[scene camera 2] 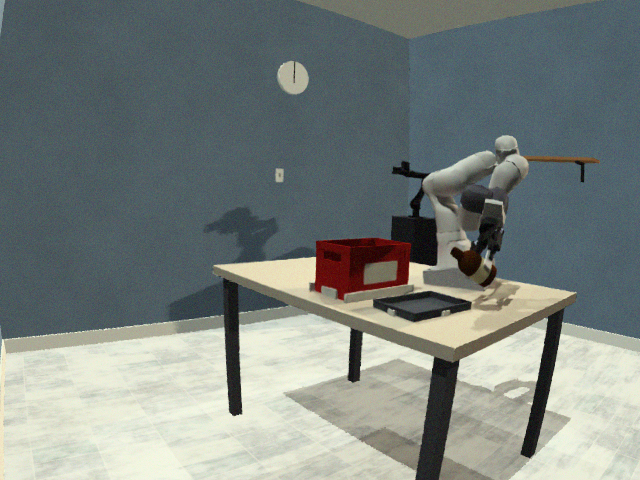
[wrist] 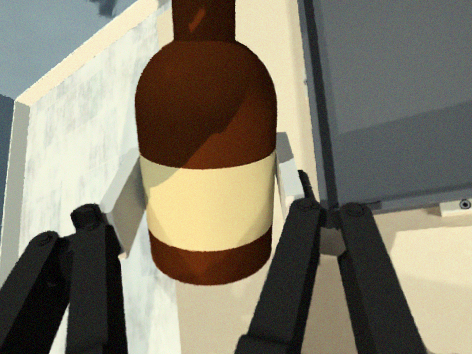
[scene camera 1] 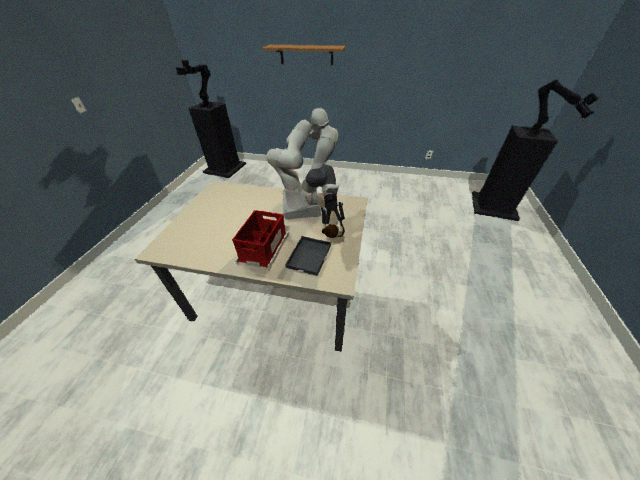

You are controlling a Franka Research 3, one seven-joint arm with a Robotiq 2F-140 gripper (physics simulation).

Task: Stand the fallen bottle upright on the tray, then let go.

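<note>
A brown bottle (scene camera 1: 330,230) (scene camera 2: 472,264) (wrist: 205,110) with a cream label is held tilted above the table; in the second scene view its neck points up and to the left and its base down and to the right. My gripper (scene camera 2: 484,260) (wrist: 210,160) is shut on the bottle, with one pad on each side of the label. The dark grey tray (scene camera 1: 309,255) (scene camera 2: 413,316) (wrist: 400,100) lies flat on the table; the bottle is beside it, on the side towards the robot's base, not over it.
A red crate (scene camera 1: 250,254) (scene camera 2: 333,276) stands in pale holders on the table (scene camera 1: 191,227) (scene camera 2: 273,276), beside the tray. Two black pedestals (scene camera 1: 214,134) (scene camera 1: 516,165) with small dark arms stand on the floor away from the table. A wooden shelf (scene camera 1: 305,48) (scene camera 2: 560,159) is on the wall.
</note>
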